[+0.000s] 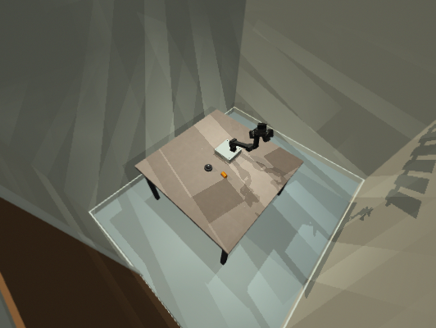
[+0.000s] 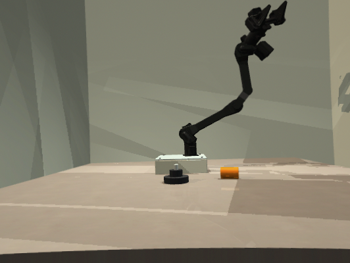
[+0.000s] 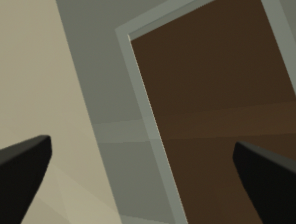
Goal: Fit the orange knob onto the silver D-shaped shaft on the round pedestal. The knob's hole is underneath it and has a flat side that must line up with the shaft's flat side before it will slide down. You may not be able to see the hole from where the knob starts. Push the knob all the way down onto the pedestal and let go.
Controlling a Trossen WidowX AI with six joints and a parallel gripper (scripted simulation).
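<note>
Now: gripper tip 63 cm above the orange knob, 25 cm to the left of it and 5 cm short of it. The rest, counted from my gripper tip: round pedestal: 62 cm below, 43 cm to the right, 6 cm ahead.
</note>
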